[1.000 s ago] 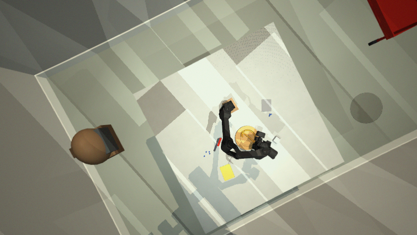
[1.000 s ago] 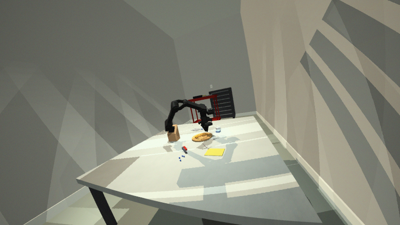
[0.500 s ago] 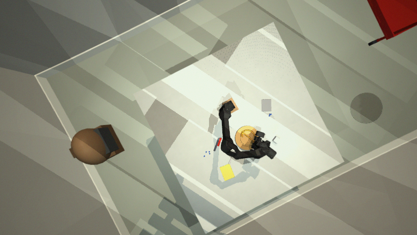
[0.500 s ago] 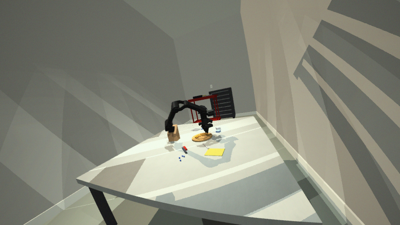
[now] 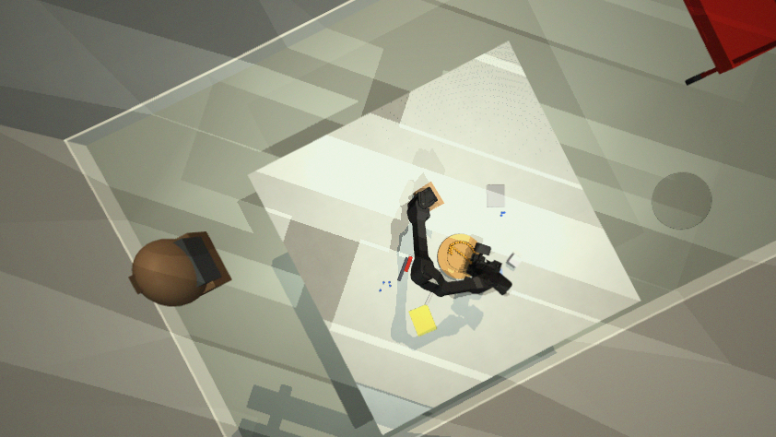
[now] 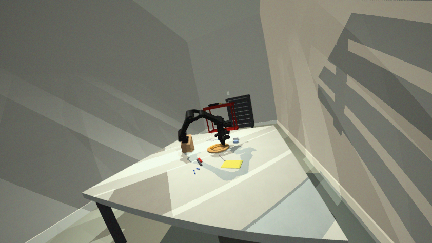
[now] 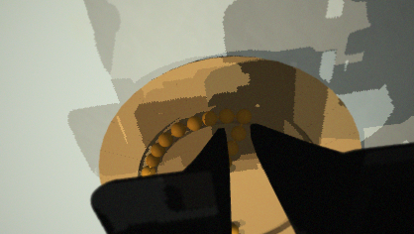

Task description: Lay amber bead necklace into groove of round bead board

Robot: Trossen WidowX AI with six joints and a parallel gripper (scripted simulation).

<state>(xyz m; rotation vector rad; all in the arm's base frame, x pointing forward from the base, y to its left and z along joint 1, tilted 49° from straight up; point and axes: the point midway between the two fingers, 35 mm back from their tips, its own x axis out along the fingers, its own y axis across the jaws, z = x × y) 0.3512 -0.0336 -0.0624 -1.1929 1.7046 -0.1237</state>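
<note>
Now: the round bead board 50 mm behind my gripper tip, 30 mm to the right of it and 10 mm below it. Also, from my gripper tip: light blue cube: 100 mm ahead, 80 mm to the left, 10 mm below; red-handled tool: 260 mm to the right, 140 mm behind, 10 mm below; white cube: 170 mm to the left, 90 mm ahead.
</note>
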